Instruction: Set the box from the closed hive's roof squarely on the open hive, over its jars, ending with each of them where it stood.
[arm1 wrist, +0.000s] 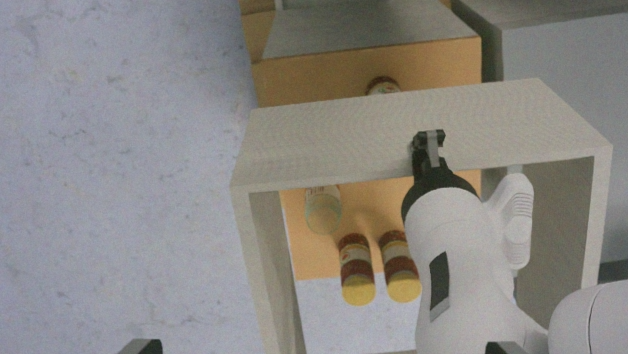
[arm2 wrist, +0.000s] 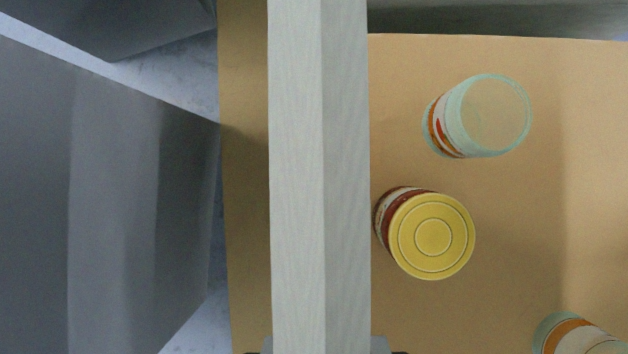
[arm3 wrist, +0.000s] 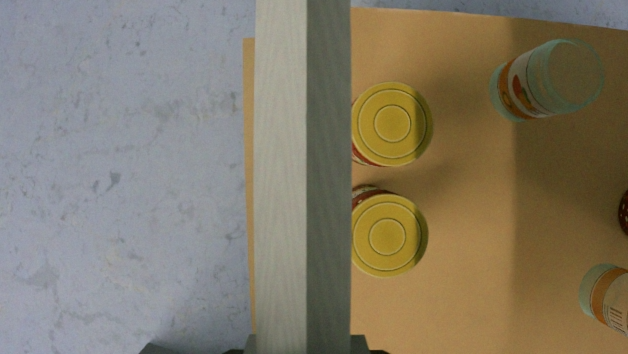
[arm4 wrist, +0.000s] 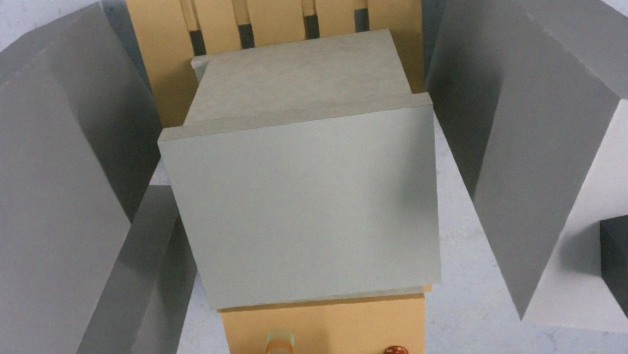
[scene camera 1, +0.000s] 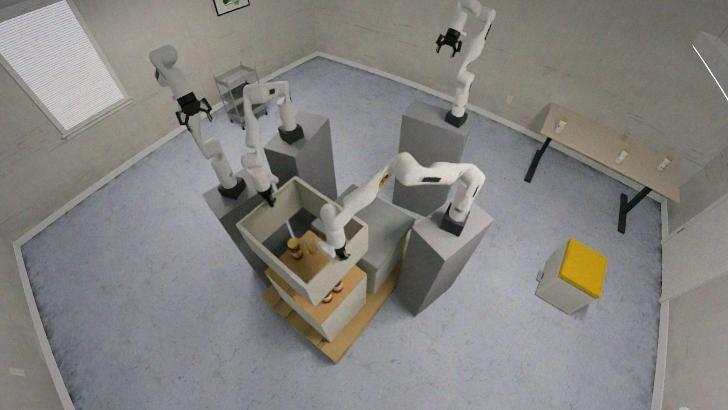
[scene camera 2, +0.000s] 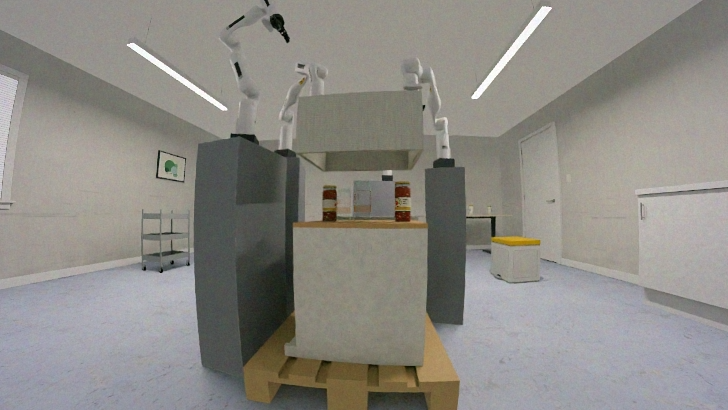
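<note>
The grey open-frame box (arm1 wrist: 325, 142) (arm2 wrist: 320, 150) (arm3 wrist: 300, 150) (scene camera 1: 326, 285) (scene camera 2: 359, 122) hangs above the open hive (arm1 wrist: 435, 65) (arm2 wrist: 475, 310) (arm3 wrist: 450, 310) (scene camera 1: 351, 275) (scene camera 2: 359, 290), higher than the jar tops. Yellow-lidded jars (arm1 wrist: 358, 290) (arm2 wrist: 431, 236) (arm3 wrist: 387, 235) (scene camera 1: 294, 248) (scene camera 2: 402, 201) and glass jars (arm1 wrist: 322, 212) (arm2 wrist: 492, 115) (arm3 wrist: 570, 75) stand upright on the board. Arm2's gripper (arm2 wrist: 322, 345) and arm3's gripper (arm3 wrist: 303, 345) are each shut on a box wall. Arm1's gripper (arm1 wrist: 325, 347) is open, away from the box. Arm4's fingers do not show in its wrist view. The closed hive's roof (arm4 wrist: 300, 200) carries no box.
In scene camera 1, two free arms with open grippers stand at the left (scene camera 1: 193, 113) and top right (scene camera 1: 448, 46). Grey pedestals (scene camera 1: 438, 264) (scene camera 2: 219, 254) flank the pallet (scene camera 1: 351, 341) (scene camera 2: 351, 384). A yellow-lidded bin (scene camera 1: 583, 267) (scene camera 2: 515, 262) stands to the right.
</note>
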